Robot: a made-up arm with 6 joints. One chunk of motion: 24 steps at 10 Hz.
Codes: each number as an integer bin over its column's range. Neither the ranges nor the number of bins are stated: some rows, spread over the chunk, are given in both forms.
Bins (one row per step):
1: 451 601 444 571 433 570
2: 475 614 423 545 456 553
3: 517 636 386 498 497 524
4: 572 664 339 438 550 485
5: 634 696 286 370 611 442
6: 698 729 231 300 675 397
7: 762 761 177 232 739 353
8: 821 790 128 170 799 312
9: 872 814 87 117 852 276
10: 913 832 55 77 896 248
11: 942 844 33 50 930 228
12: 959 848 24 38 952 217
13: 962 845 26 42 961 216
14: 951 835 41 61 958 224
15: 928 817 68 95 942 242
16: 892 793 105 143 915 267
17: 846 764 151 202 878 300
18: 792 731 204 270 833 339
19: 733 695 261 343 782 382
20: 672 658 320 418 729 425
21: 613 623 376 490 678 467
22: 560 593 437 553 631 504
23: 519 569 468 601 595 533
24: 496 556 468 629 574 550
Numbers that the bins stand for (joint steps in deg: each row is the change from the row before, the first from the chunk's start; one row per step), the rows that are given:
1: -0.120 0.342 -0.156 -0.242 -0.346 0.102
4: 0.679 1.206 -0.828 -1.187 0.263 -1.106
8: 2.324 2.934 -2.180 -3.092 1.559 -3.565
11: 3.123 3.674 -2.789 -3.945 2.241 -4.759
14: 3.183 3.551 -2.737 -3.866 2.387 -4.816
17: 2.489 2.577 -2.033 -2.864 1.970 -3.736
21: 0.950 0.644 -0.591 -0.818 0.929 -1.362
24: 0.177 -0.275 -0.002 0.170 0.388 -0.182
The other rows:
2: 0.038 0.520 -0.290 -0.427 -0.226 -0.140
3: 0.316 0.822 -0.527 -0.761 -0.013 -0.552
5: 1.089 1.645 -1.168 -1.670 0.580 -1.717
6: 1.511 2.097 -1.520 -2.168 0.914 -2.357
7: 1.934 2.536 -1.866 -2.651 1.247 -2.982
9: 2.661 3.263 -2.443 -3.468 1.835 -4.077
10: 2.932 3.510 -2.648 -3.753 2.064 -4.475
12: 3.236 3.729 -2.846 -4.030 2.355 -4.916
13: 3.256 3.688 -2.833 -4.002 2.402 -4.930
15: 3.031 3.304 -2.564 -3.625 2.303 -4.560
16: 2.793 2.975 -2.327 -3.284 2.163 -4.205
18: 2.132 2.125 -1.693 -2.381 1.736 -3.181
19: 1.743 1.631 -1.328 -1.862 1.470 -2.570
20: 1.340 1.124 -0.950 -1.329 1.195 -1.959
22: 0.600 0.232 -0.200 -0.370 0.684 -0.836
23: 0.329 -0.097 -0.002 -0.029 0.497 -0.424

